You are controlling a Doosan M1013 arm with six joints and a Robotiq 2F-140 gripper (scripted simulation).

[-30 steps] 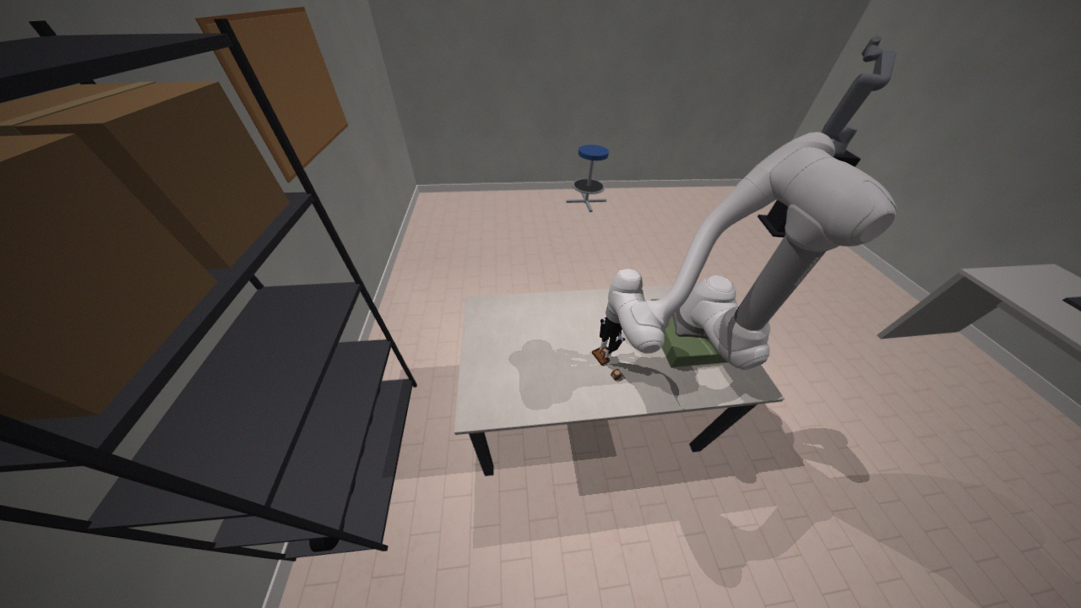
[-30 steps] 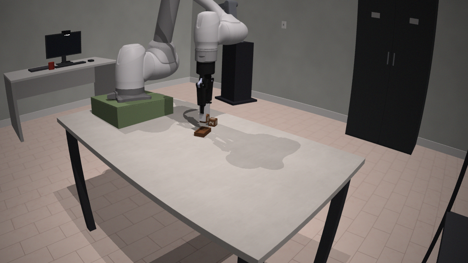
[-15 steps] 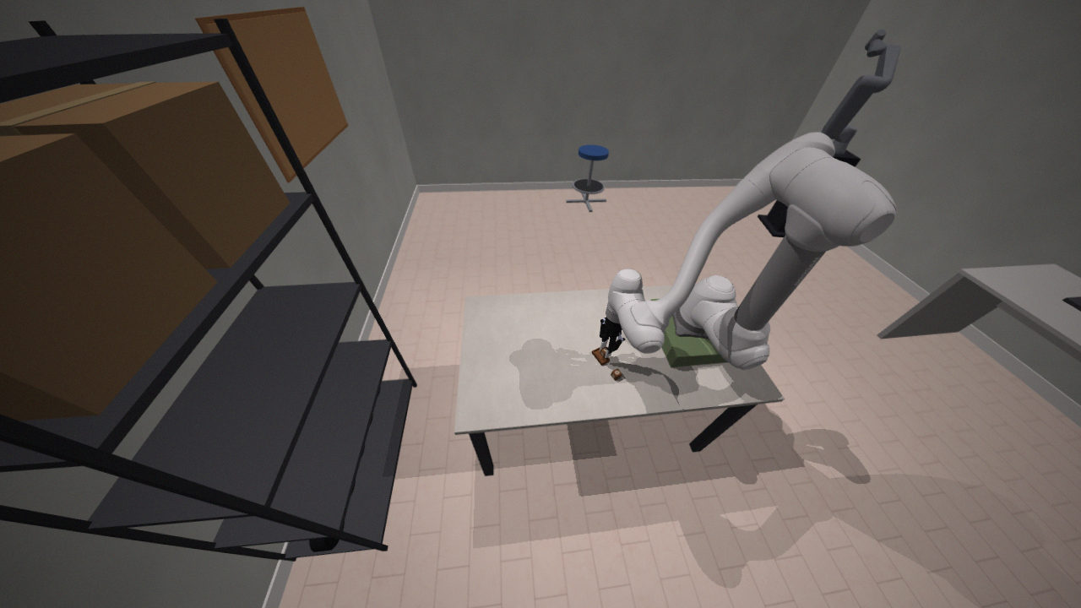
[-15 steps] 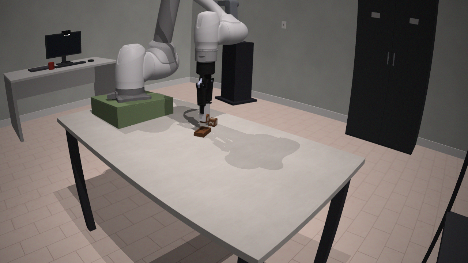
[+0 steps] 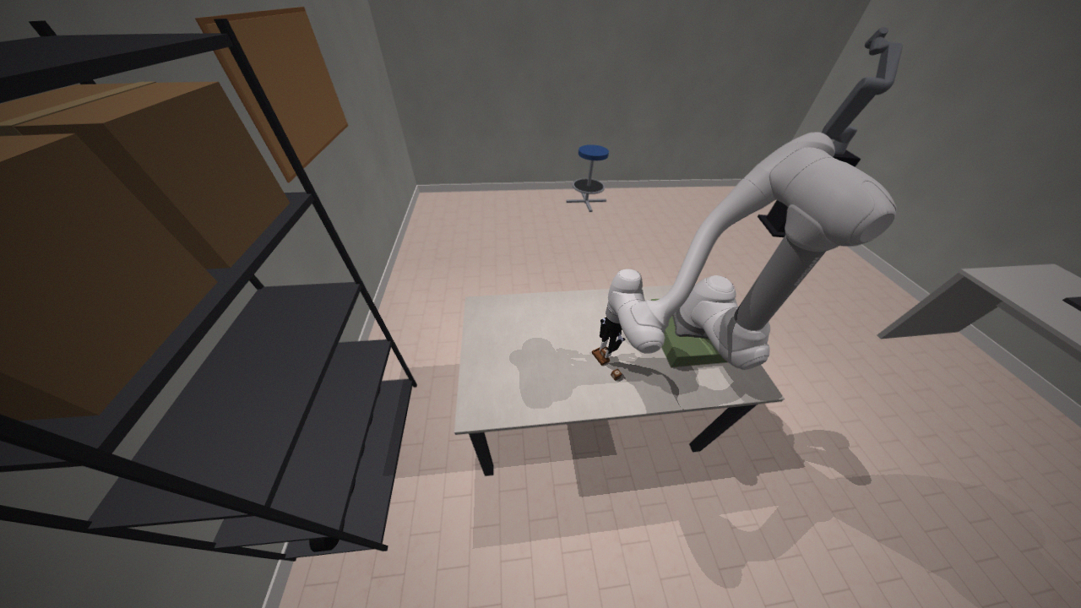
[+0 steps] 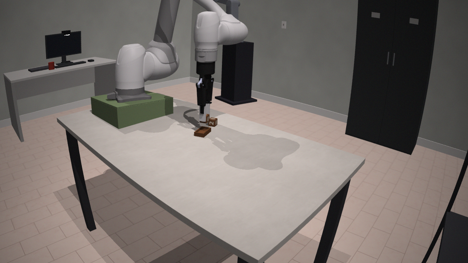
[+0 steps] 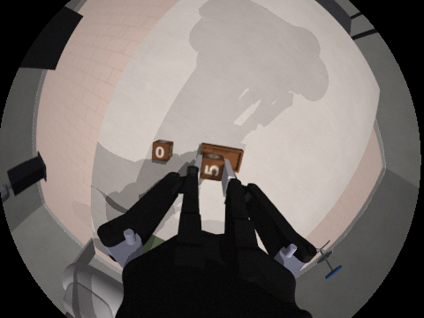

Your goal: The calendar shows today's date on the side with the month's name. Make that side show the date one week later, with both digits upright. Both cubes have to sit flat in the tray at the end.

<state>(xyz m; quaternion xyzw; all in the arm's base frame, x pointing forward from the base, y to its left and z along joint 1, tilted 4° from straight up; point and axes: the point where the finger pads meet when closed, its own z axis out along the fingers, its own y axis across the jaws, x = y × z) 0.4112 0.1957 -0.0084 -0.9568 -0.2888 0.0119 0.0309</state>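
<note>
My hand is 8 cm above the brown tray, 2 cm to the left of it and 1 cm short of it. Also, from my hand: brown cube 3 cm below.
</note>
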